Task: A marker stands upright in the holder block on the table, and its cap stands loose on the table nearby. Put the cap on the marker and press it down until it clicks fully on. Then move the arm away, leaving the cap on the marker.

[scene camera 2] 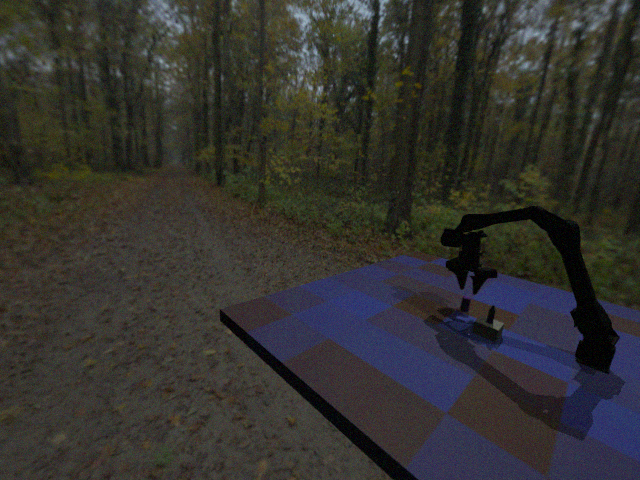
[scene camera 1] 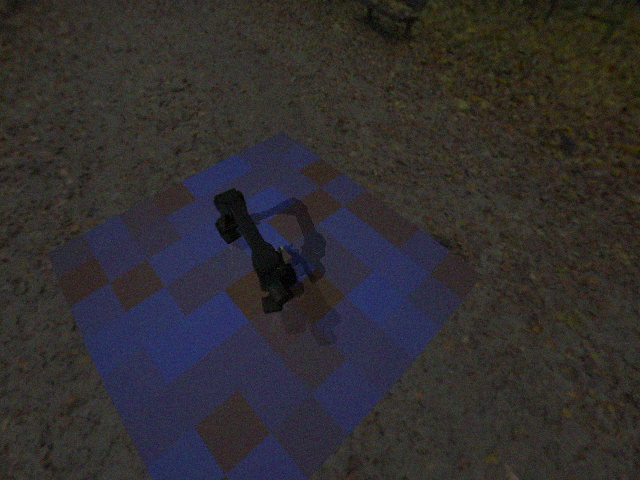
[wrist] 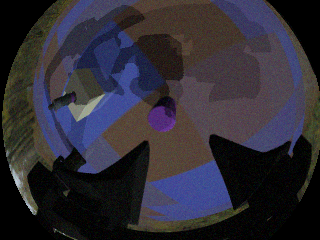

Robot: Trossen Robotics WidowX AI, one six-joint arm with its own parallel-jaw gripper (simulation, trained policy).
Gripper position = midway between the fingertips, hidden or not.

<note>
In view: my gripper [scene camera 2: 468,291] and a purple cap [wrist: 162,117].
My gripper shows as well in the wrist view [wrist: 180,142].
</note>
